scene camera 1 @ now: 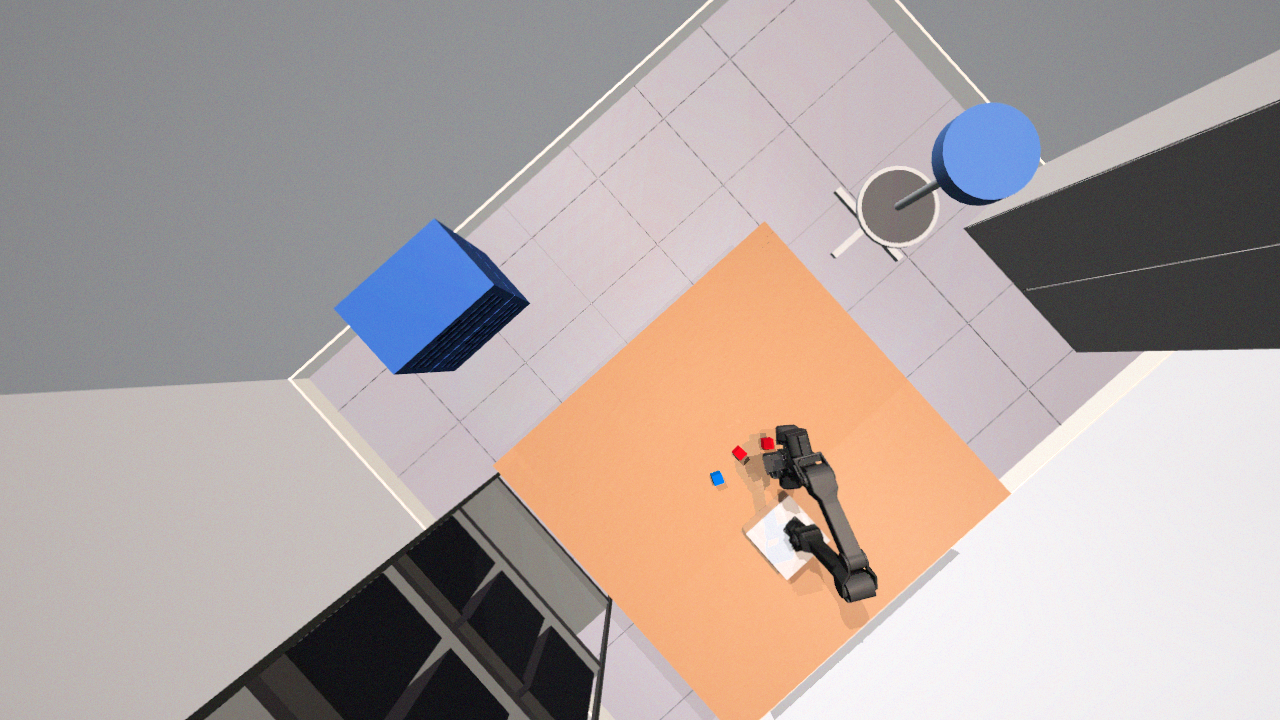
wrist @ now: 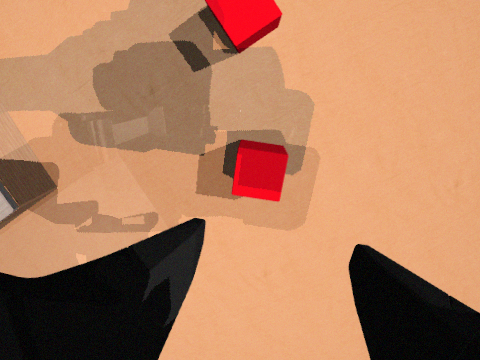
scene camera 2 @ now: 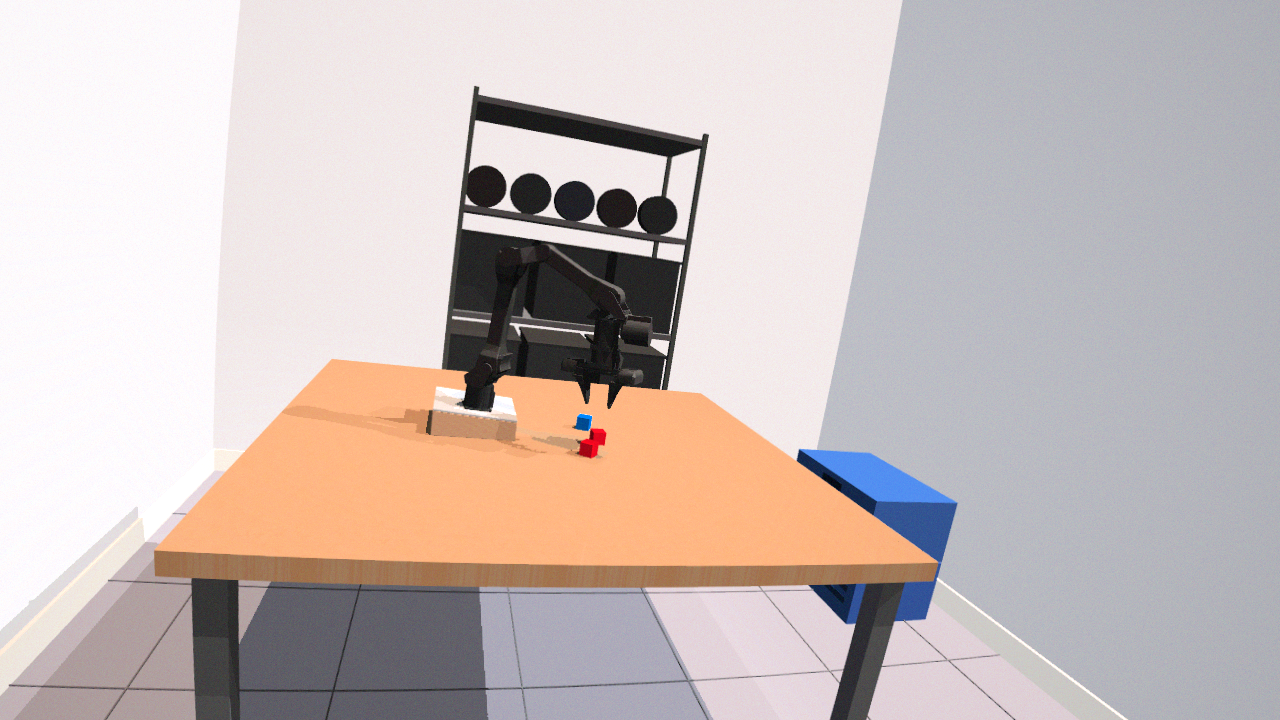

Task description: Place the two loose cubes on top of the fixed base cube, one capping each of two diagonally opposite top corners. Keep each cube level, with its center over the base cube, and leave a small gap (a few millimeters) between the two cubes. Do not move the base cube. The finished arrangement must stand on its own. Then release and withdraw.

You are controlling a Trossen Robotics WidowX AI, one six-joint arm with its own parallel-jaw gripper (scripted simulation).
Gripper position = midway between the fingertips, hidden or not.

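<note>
A red cube (wrist: 259,172) is present. My gripper (scene camera 2: 597,406), (scene camera 1: 778,449), (wrist: 279,243) is open and holds nothing.
</note>
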